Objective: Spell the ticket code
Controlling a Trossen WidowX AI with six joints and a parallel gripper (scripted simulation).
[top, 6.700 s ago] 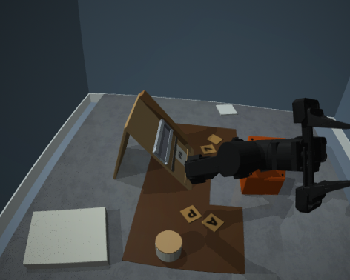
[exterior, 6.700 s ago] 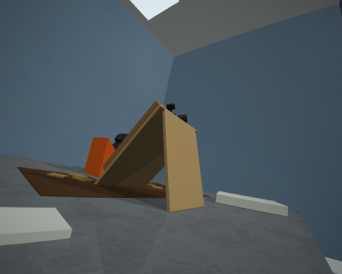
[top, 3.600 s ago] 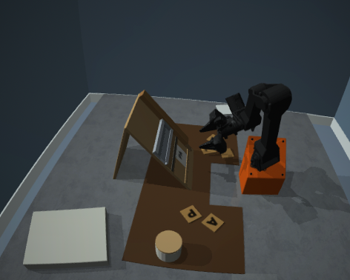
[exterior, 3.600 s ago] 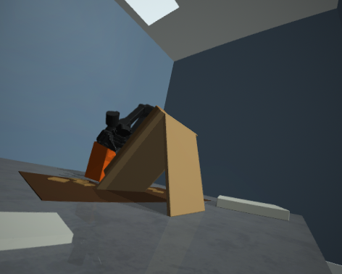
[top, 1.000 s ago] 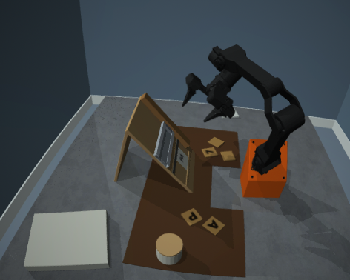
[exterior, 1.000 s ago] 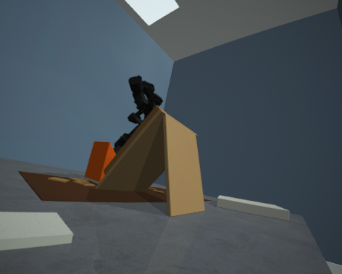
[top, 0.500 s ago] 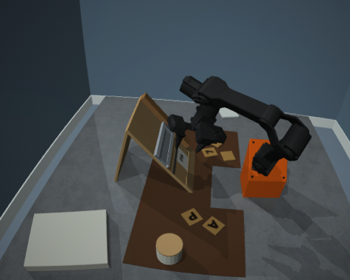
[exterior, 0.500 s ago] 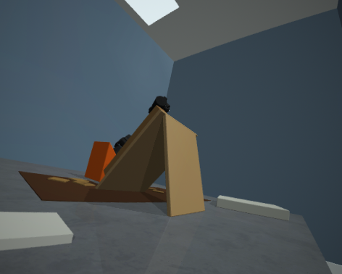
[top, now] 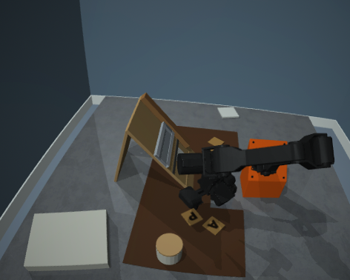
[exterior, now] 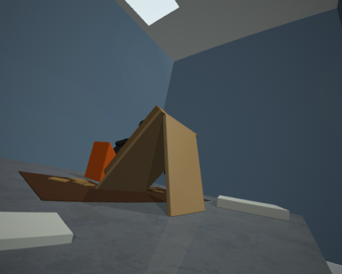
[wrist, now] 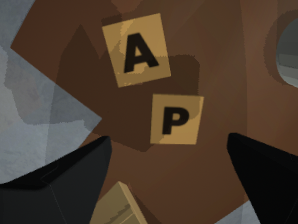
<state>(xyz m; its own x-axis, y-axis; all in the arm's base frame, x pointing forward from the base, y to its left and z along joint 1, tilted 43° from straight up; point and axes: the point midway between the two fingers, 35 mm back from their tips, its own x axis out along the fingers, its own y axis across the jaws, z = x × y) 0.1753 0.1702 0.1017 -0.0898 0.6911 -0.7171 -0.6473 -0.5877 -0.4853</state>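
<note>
My gripper tip is 3 cm short of the tile marked p and 9 cm above it. From my gripper tip the other things lie so: brown mat: 2 cm ahead, 17 cm to the right, 9 cm below; then white slab: 41 cm ahead, 22 cm to the left, 7 cm below; then white ticket: 12 cm ahead, 23 cm to the right, 2 cm below.
</note>
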